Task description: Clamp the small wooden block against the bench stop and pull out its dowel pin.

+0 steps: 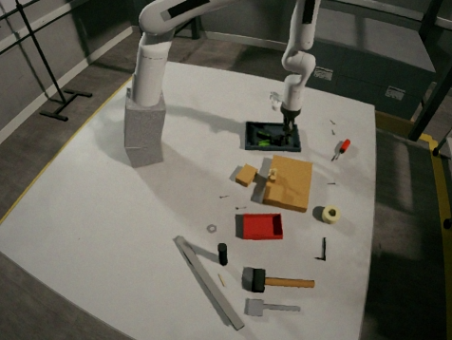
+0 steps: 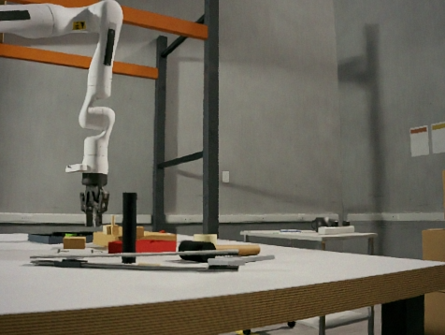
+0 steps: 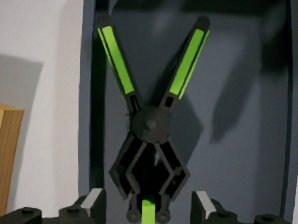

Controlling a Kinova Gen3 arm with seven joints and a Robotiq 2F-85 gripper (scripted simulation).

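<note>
Right now the dark blue tray is 5 cm below my hand, 5 cm behind it and 2 cm to the left of it. Also, from my hand: pale wooden block: 21 cm to the right, 2 cm below, 2 cm behind; wooden bench board: 20 cm to the right, 3 cm below, 3 cm ahead; dowel pin: 21 cm to the right, 2 cm behind.
</note>
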